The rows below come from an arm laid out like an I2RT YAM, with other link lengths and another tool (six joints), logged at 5 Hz.
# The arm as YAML. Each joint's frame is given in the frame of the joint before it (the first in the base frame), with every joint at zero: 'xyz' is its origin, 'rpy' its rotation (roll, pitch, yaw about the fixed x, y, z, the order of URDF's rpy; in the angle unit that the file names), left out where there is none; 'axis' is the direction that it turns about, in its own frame. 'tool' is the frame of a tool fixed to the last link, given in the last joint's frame.
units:
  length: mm
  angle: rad
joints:
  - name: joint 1
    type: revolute
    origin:
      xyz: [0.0, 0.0, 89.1]
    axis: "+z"
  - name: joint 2
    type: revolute
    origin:
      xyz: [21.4, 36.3, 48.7]
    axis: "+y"
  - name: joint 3
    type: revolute
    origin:
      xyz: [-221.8, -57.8, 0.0]
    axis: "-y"
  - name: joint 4
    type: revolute
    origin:
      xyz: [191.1, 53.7, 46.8]
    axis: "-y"
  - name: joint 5
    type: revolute
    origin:
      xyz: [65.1, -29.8, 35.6]
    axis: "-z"
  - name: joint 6
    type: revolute
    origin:
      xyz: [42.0, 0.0, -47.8]
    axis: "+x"
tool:
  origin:
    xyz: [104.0, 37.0, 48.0]
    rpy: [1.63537, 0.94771, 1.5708]
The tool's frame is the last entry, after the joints.
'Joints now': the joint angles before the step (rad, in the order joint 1, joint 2, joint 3, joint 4, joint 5, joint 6). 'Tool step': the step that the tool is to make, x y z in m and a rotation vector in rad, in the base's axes. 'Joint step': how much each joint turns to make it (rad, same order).
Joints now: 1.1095 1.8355 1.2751 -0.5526 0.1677 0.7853
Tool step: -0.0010 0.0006 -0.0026 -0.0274 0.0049 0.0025
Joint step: 0.0058 0.0183 0.0278 -0.0362 0.0084 -0.0003
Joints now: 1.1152 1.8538 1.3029 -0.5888 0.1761 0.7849
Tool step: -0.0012 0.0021 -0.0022 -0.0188 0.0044 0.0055
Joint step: 0.0063 0.0187 0.0255 -0.0254 0.0042 -0.0010
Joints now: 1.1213 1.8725 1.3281 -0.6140 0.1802 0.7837
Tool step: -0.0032 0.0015 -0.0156 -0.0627 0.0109 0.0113
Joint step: 0.0142 0.0563 0.0312 -0.0355 0.0168 -0.0037
